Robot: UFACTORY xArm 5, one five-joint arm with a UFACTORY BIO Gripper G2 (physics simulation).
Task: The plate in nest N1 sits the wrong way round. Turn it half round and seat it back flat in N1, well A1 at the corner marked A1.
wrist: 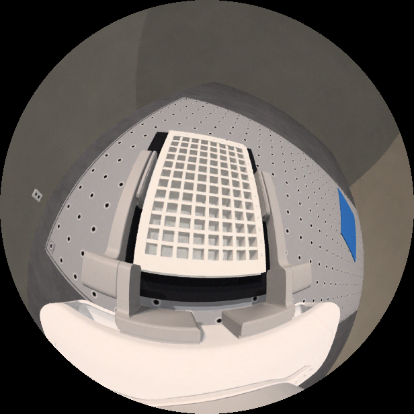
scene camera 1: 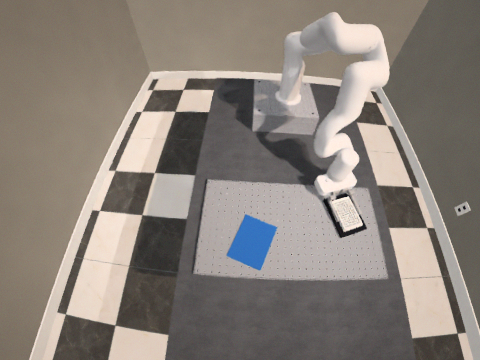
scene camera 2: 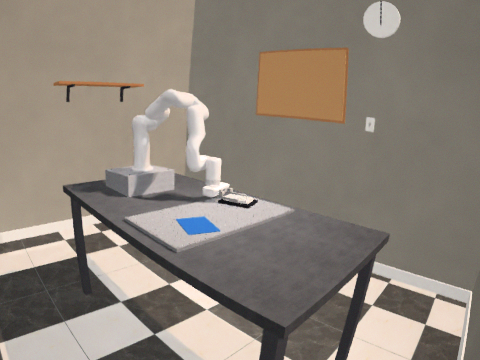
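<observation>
The white well plate (scene camera 1: 346, 215) (scene camera 2: 240, 199) (wrist: 200, 267) lies about level, wells up, within the outline of the black nest (scene camera 1: 356, 231) (scene camera 2: 232, 204) (wrist: 200, 287). My gripper (scene camera 1: 345, 210) (scene camera 2: 237, 197) (wrist: 205, 186) is shut on the plate, one finger along each long side. In the wrist view a black strip of the nest shows at the plate's near end, with slivers at its sides. Whether the plate rests fully on the nest floor or slightly above it, I cannot tell. No A1 mark can be read on the plate or nest.
The nest stands on the grey perforated board (scene camera 1: 300, 255) (scene camera 2: 165, 234) (wrist: 300, 200), near its right end in scene camera 1. A flat blue rectangle (scene camera 1: 252, 242) (scene camera 2: 198, 225) (wrist: 348, 227) lies on the board's other half. The arm's grey base block (scene camera 1: 285, 123) (scene camera 2: 150, 183) stands behind the board.
</observation>
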